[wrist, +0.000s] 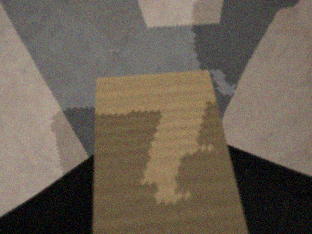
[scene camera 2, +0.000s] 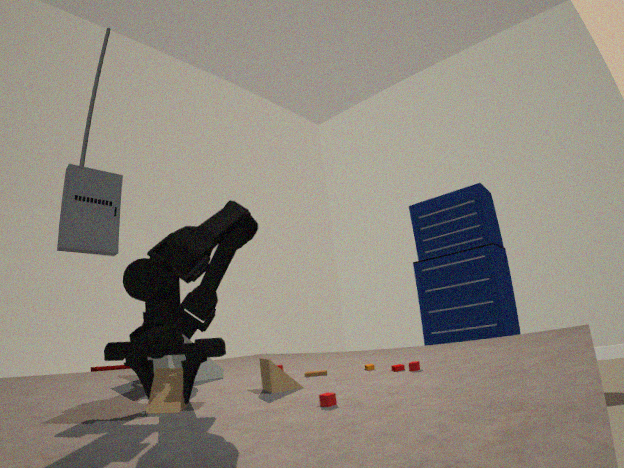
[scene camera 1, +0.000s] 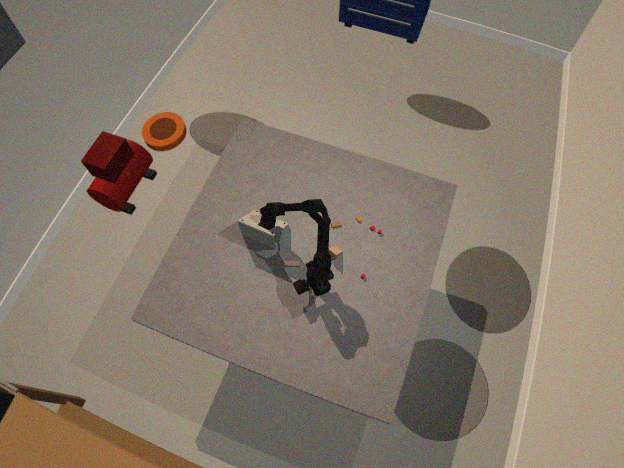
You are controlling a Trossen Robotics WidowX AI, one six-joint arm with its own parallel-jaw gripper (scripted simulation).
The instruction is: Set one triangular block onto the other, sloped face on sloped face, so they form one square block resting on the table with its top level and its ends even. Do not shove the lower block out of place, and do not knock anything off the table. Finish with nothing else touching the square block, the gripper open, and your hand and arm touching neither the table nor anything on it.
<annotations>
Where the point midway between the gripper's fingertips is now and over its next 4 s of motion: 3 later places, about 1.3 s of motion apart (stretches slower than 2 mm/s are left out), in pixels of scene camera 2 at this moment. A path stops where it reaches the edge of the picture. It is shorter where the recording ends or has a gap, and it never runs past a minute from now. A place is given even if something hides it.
My gripper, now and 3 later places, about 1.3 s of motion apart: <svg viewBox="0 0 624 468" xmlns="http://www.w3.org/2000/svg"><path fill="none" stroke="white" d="M169 404L168 390L166 369L203 362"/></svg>
</annotations>
